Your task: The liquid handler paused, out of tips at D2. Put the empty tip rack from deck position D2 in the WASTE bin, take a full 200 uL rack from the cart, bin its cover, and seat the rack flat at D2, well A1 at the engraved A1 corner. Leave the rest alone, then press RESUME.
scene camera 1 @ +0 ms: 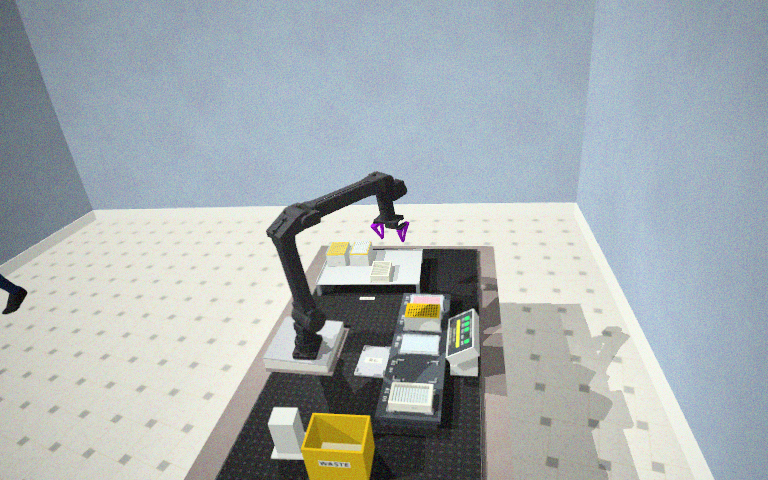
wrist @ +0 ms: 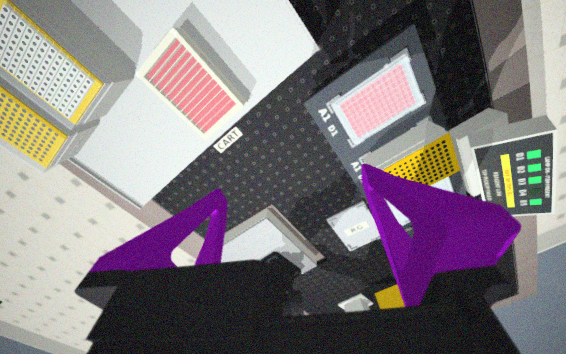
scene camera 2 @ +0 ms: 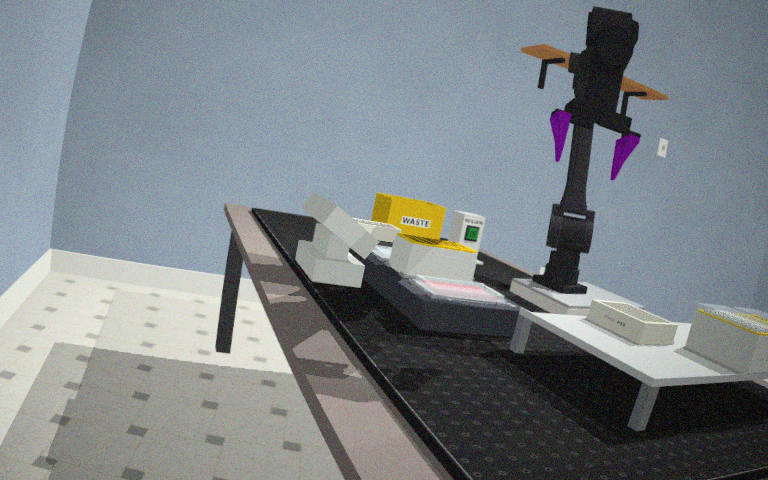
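Where they show: gripper, fingertip midpoint: (scene camera 1: 393, 240) (wrist: 289, 184) (scene camera 2: 585, 170); arm's base, origin of the base link: (scene camera 1: 307, 348) (wrist: 277, 267) (scene camera 2: 559, 287).
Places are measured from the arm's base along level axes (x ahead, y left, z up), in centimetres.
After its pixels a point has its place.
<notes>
My gripper (scene camera 1: 391, 238) @(x 30.4, y 33.7, z 25.4 cm) (scene camera 2: 585, 170) @(x 30.4, y 33.7, z 25.4 cm) (wrist: 289, 184) @(x 30.4, y 33.7, z 25.4 cm) is open and empty, pointing down, high above the table near the cart (scene camera 1: 345, 277) @(x 6.9, y 42.5, z 3.0 cm) (scene camera 2: 651, 362) @(x 32.7, y 58.3, z 3.0 cm) (wrist: 280, 45) @(x 35.7, y 40.4, z 3.0 cm). A yellow-topped rack (scene camera 1: 423, 316) @(x 42.0, y 7.9, z 7.8 cm) (scene camera 2: 433, 257) @(x 43.9, y 15.7, z 5.7 cm) (wrist: 425, 162) @(x 43.2, y 12.8, z 7.9 cm) with dark, empty-looking holes sits at D2 of the deck (scene camera 1: 417, 367) @(x 40.2, y -11.3, z 1.8 cm) (scene camera 2: 464, 319) @(x 44.2, y 29.7, z -0.7 cm) (wrist: 370, 65) @(x 44.6, y 29.6, z 1.8 cm); a finger partly hides it in the wrist view. On the cart stand a rack with white tops (scene camera 1: 360, 253) @(x 13.0, y 51.8, z 9.7 cm) (scene camera 2: 730, 339) (wrist: 45, 65) @(x 13.5, y 57.3, z 10.1 cm) and a yellow-topped rack (scene camera 1: 338, 254) @(x 2.8, y 52.0, z 9.4 cm) (wrist: 30, 130) @(x 3.2, y 55.7, z 10.1 cm). Covers cannot be made out. The WASTE bin (scene camera 1: 339, 464) @(x 21.8, y -50.4, z 5.4 cm) (scene camera 2: 410, 217) @(x 22.6, y -38.7, z 6.4 cm) and the RESUME box (scene camera 1: 286, 430) @(x 5.8, y -42.3, z 7.7 cm) (scene camera 2: 471, 233) @(x 4.9, y -35.5, z 5.1 cm) stand at the far end from the cart.
A cream trough (scene camera 1: 381, 271) @(x 23.1, y 42.5, z 5.7 cm) (scene camera 2: 631, 322) @(x 26.8, y 47.9, z 5.4 cm) (wrist: 192, 85) @(x 23.0, y 44.8, z 5.3 cm) with red channels stands on the cart. D1 holds a pink plate (scene camera 2: 458, 289) @(x 44.6, y 26.7, z 3.1 cm) (wrist: 377, 102) @(x 42.5, y 24.4, z 3.0 cm). A tilted status screen (scene camera 1: 464, 333) @(x 55.9, y -3.4, z 9.3 cm) (wrist: 517, 172) @(x 55.1, y 0.6, z 8.7 cm) stands beside the deck. The RG pad (scene camera 1: 372, 360) @(x 24.0, y -3.9, z -2.2 cm) (wrist: 352, 227) @(x 23.7, y -2.8, z -2.3 cm) lies between the deck and arm base.
</notes>
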